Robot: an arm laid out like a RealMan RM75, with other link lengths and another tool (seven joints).
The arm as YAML. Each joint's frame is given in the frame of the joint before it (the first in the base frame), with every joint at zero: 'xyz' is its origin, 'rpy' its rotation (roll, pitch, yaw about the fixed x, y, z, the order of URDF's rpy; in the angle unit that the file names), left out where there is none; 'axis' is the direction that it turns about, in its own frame. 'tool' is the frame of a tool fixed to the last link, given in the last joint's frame.
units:
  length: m
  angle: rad
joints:
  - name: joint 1
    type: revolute
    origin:
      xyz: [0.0, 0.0, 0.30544]
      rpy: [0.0, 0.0, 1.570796]
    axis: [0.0, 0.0, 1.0]
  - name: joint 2
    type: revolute
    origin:
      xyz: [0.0, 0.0, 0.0]
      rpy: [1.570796, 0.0, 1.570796]
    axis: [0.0, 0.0, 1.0]
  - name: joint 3
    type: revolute
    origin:
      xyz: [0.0, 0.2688, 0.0]
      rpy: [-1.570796, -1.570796, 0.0]
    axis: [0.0, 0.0, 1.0]
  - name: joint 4
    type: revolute
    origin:
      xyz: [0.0, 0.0, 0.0]
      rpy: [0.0, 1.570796, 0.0]
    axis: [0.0, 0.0, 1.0]
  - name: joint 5
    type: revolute
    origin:
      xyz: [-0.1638, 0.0, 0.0]
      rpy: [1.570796, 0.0, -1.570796]
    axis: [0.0, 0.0, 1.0]
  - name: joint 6
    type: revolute
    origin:
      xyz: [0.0, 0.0, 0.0]
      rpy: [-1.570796, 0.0, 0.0]
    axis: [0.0, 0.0, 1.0]
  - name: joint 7
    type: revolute
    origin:
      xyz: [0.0, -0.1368, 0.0]
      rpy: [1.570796, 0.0, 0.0]
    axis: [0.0, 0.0, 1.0]
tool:
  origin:
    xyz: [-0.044, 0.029, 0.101]
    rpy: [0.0, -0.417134, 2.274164]
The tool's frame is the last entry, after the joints.
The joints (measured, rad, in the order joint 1, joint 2, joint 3, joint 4, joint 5, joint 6, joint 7), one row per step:
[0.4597, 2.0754, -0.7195, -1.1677, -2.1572, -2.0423, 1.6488]
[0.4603, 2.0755, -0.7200, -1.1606, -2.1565, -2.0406, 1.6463]
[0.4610, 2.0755, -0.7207, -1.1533, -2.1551, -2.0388, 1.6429]
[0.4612, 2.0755, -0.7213, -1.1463, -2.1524, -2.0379, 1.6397]
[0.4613, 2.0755, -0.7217, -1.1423, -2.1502, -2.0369, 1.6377]
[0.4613, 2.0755, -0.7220, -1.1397, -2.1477, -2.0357, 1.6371]
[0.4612, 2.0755, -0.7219, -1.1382, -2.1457, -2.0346, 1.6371]
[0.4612, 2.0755, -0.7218, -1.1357, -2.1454, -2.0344, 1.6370]
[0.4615, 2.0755, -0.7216, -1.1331, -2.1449, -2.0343, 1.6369]
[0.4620, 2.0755, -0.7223, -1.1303, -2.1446, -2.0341, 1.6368]
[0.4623, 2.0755, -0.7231, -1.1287, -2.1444, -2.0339, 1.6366]
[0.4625, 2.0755, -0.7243, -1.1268, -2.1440, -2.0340, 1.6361]
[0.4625, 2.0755, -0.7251, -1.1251, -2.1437, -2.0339, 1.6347]
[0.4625, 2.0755, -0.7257, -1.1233, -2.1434, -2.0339, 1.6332]
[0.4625, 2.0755, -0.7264, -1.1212, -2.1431, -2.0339, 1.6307]
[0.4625, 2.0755, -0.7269, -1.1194, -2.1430, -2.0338, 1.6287]
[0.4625, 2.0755, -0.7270, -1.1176, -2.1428, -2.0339, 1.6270]
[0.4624, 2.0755, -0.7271, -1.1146, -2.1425, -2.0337, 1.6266]
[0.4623, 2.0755, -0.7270, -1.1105, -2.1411, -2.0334, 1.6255]
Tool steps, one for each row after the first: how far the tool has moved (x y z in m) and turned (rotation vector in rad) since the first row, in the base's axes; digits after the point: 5 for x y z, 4 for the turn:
[-0.00019, -0.00013, -0.00047, -0.0023, 0.0037, -0.0010]
[-0.00049, -0.00027, -0.00089, -0.0044, 0.0080, -0.0008]
[-0.00095, -0.00062, -0.00113, -0.0065, 0.0134, -0.0005]
[-0.00130, -0.00071, -0.00122, -0.0070, 0.0169, 0.0000]
[-0.00168, -0.00058, -0.00120, -0.0067, 0.0199, -0.0001]
[-0.00196, -0.00036, -0.00111, -0.0058, 0.0222, -0.0006]
[-0.00201, -0.00044, -0.00120, -0.0070, 0.0237, -0.0020]
[-0.00216, -0.00048, -0.00127, -0.0081, 0.0256, -0.0030]
[-0.00233, -0.00062, -0.00148, -0.0101, 0.0270, -0.0036]
[-0.00243, -0.00075, -0.00166, -0.0114, 0.0276, -0.0037]
[-0.00256, -0.00104, -0.00187, -0.0133, 0.0285, -0.0034]
[-0.00260, -0.00129, -0.00204, -0.0144, 0.0293, -0.0026]
[-0.00264, -0.00156, -0.00219, -0.0155, 0.0302, -0.0018]
[-0.00268, -0.00190, -0.00237, -0.0165, 0.0312, -0.0002]
[-0.00267, -0.00216, -0.00253, -0.0173, 0.0319, 0.0010]
[-0.00269, -0.00238, -0.00261, -0.0180, 0.0330, 0.0017]
[-0.00272, -0.00255, -0.00276, -0.0195, 0.0347, 0.0003]
[-0.00292, -0.00273, -0.00283, -0.0209, 0.0380, -0.0007]

